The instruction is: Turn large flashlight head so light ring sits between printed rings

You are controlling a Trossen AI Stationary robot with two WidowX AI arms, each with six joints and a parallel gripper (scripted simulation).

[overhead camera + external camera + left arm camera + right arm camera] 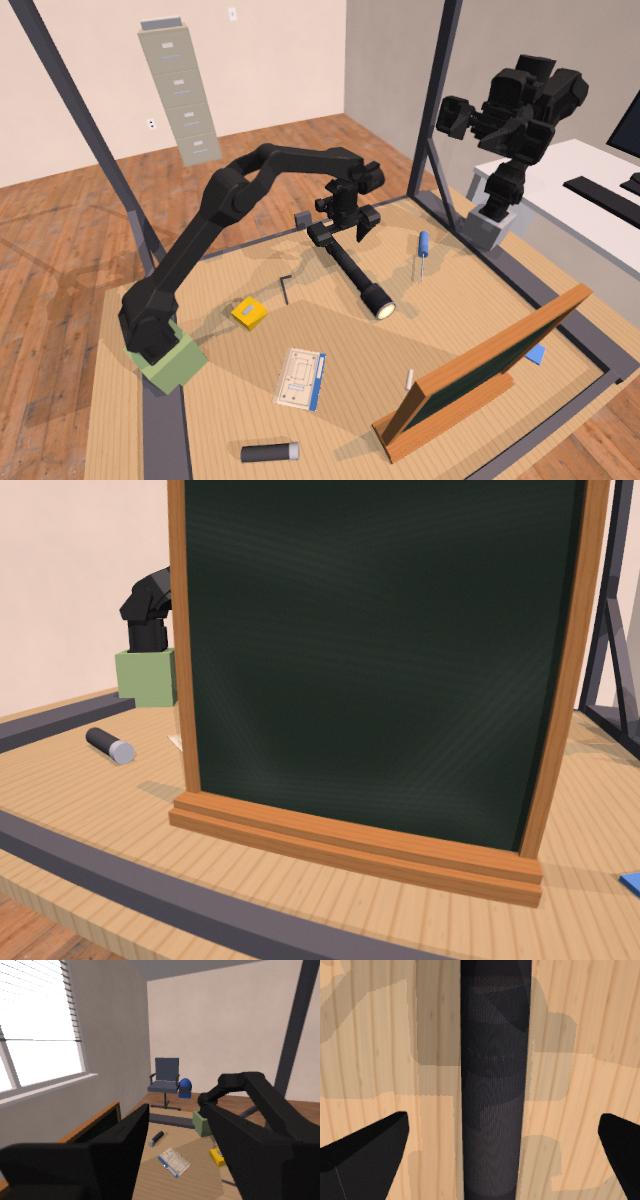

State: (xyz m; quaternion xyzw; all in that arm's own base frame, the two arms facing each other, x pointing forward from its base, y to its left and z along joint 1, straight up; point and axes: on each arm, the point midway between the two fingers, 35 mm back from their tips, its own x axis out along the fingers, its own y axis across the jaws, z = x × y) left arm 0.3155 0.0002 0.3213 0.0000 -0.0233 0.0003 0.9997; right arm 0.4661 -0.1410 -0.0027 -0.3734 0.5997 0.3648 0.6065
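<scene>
My left gripper is now 10 mm past the flashlight head, 120 mm to the left of it and 400 mm above it. Also, from my left hand: chalk stick: 170 mm ahead, 160 mm to the right, 420 mm below; then booklet: 60 mm ahead, 360 mm to the right, 430 mm below; then blue pad: 240 mm ahead, 130 mm to the left, 430 mm below.
</scene>
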